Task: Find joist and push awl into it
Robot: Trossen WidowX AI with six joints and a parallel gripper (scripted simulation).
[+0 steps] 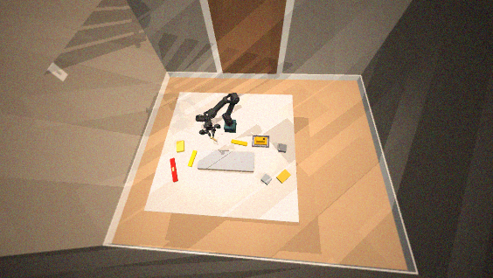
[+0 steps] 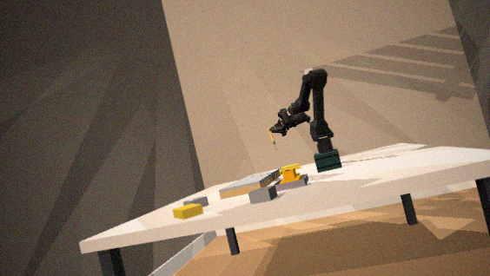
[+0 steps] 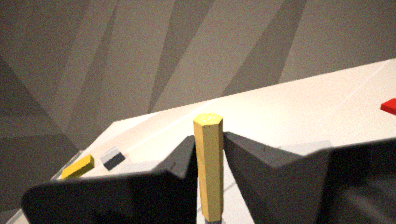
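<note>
My gripper tip is now 50 mm above the awl, 10 mm to the right of it and 10 mm past it. Round my gripper tip: stud finder (430 mm to the left, 200 mm below, 110 mm behind); red bar (380 mm to the right, 240 mm below, 220 mm ahead); grey tray (420 mm to the left, 240 mm below, 110 mm behind).
</note>
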